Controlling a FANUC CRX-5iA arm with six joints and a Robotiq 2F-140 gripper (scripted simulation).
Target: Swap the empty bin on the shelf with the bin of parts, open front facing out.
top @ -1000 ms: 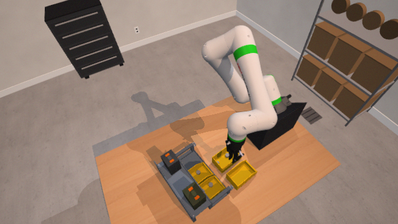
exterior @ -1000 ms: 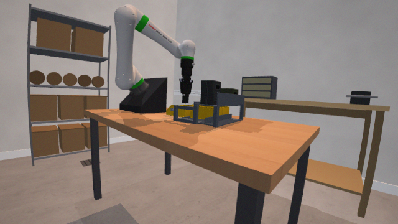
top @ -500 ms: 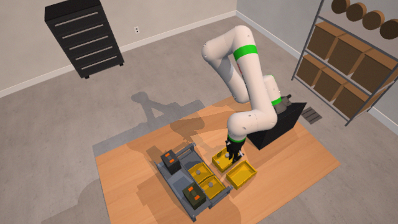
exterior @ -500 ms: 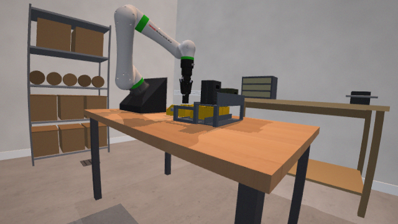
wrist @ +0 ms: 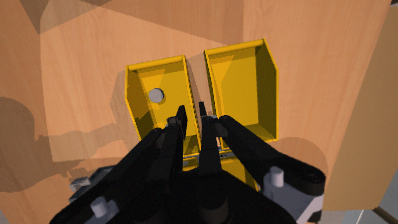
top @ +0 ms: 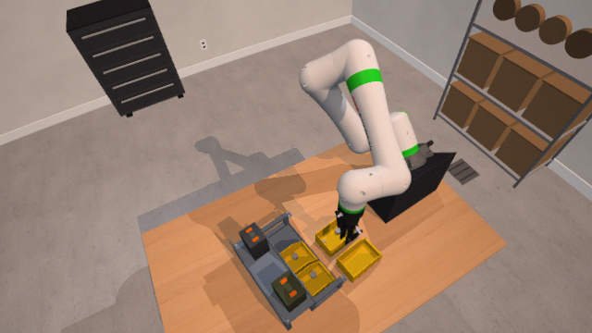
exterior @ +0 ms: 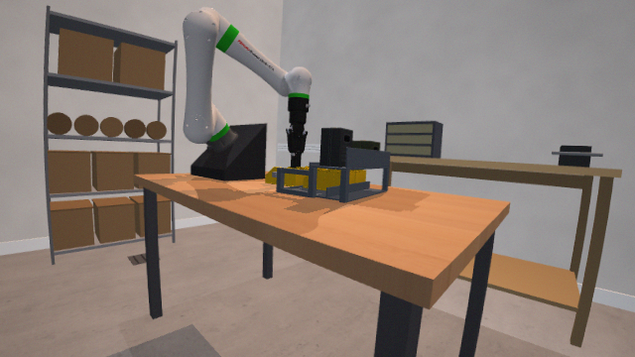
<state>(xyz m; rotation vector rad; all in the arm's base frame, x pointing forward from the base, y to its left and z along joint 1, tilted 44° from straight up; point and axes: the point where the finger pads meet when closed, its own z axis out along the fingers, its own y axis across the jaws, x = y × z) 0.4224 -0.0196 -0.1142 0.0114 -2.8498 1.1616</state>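
My hand is 3 cm past the grey round part, 7 cm to the left of it and 9 cm above it. Also, from my hand: grey shelf (25 cm ahead, 6 cm to the right, 4 cm below).
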